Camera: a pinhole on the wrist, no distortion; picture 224 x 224 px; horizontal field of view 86.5 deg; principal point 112.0 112.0 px. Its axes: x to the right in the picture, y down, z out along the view. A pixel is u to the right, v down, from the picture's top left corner.
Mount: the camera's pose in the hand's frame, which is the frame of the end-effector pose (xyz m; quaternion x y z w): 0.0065 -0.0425 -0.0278 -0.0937 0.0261 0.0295 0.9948
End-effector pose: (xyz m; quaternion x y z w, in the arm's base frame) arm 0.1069 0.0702 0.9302 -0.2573 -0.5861 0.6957 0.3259
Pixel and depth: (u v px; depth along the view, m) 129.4 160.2 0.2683
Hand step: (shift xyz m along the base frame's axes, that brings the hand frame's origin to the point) -0.2089 -0.1111 -0.0749
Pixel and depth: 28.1 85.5 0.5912
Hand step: -0.1874 -0.6624 0.1809
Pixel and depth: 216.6 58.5 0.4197
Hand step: -0.5404 0.0616 0.2081
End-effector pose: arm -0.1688 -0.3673 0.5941 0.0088 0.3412 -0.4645 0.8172
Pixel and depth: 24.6 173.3 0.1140
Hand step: 0.0420 0.0491 0.0928
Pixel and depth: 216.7 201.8 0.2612
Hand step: 0.3395 -0.1157 -0.0600
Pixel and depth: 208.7 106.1 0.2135
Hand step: 0.1566 -0.2025 0.0268
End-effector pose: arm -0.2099 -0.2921 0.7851 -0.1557 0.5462 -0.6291 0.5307
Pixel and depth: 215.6 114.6 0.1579
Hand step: 0.0325 -0.1884 -0.0140
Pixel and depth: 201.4 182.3 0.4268
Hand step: 0.2751 -0.3981 -0.2685
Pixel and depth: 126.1 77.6 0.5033
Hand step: 0.2979 -0.3520 0.2103
